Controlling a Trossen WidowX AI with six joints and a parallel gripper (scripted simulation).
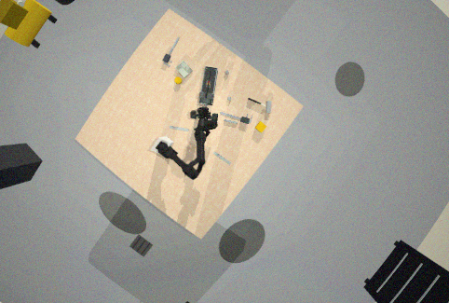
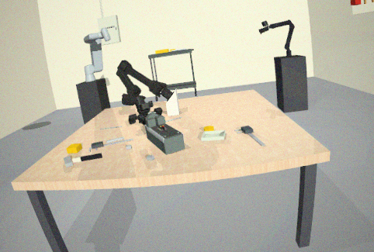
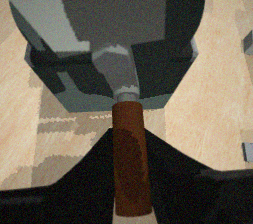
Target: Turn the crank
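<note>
Right now the brown crank handle is 1 cm behind my gripper tip, 1 cm to the right of it and 3 cm above it. Also, from my gripper tip: crank (4 cm above); then red pointer (15 cm ahead, 10 cm to the left, 5 cm above); then yellow disc (3 cm ahead, 30 cm to the left, 3 cm below).
</note>
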